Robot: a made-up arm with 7 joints.
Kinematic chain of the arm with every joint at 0, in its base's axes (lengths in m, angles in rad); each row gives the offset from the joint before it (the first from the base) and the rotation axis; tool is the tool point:
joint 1: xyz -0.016 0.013 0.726 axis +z
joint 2: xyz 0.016 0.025 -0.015 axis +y
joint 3: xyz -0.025 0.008 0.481 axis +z
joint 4: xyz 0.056 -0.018 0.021 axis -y
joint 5: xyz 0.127 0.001 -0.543 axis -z
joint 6: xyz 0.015 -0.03 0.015 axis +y
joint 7: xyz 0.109 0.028 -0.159 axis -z
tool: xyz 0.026 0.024 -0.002
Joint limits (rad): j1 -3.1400..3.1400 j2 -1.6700..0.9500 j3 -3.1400..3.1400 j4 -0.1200..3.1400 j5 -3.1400..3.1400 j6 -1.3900..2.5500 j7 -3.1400..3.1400
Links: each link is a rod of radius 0.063 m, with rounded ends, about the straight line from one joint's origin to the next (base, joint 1, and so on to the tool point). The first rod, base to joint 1, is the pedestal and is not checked.
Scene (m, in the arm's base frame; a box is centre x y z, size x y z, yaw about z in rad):
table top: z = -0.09
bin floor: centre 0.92 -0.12 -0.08 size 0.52 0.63 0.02 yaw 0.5
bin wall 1: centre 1.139 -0 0.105 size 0.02 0.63 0.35 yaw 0.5
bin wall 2: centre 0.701 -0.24 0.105 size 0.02 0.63 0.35 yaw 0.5
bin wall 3: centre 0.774 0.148 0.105 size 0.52 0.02 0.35 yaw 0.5
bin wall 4: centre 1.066 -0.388 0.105 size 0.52 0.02 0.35 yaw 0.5
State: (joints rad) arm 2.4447 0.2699 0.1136 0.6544 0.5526 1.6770 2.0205
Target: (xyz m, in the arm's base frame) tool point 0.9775 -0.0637 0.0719
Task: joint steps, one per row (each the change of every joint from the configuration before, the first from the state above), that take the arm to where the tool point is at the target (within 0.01 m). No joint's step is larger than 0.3 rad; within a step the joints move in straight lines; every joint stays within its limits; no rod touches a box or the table.
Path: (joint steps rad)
1: 0.0644 -0.1391 0.2929 0.1319 0.0395 -0.0195 -0.0395
2: 0.0645 -0.1392 0.2929 0.1318 0.0395 -0.0195 -0.0394
3: 0.0644 -0.1391 0.2929 0.1319 0.0395 -0.0194 -0.0395
4: 0.0645 -0.1392 0.2930 0.1318 0.0395 -0.0195 -0.0395
5: 0.0644 -0.1391 0.2929 0.1319 0.0395 -0.0195 -0.0395
6: 0.0645 -0.1392 0.2929 0.1318 0.0395 -0.0195 -0.0394
7: 0.0644 -0.1391 0.2929 0.1319 0.0394 -0.0195 -0.0395
8: 0.0645 -0.1392 0.2929 0.1318 0.0395 -0.0194 -0.0395
9: 0.0644 -0.1391 0.2929 0.1319 0.0395 -0.0195 -0.0394
10: 0.0645 -0.1392 0.2930 0.1318 0.0395 -0.0195 -0.0395
11: 0.0254 -0.2742 -0.0119 0.1951 0.0413 -0.2105 -0.0432
12: 0.0254 -0.2742 -0.0119 0.1950 0.0413 -0.2105 -0.0432

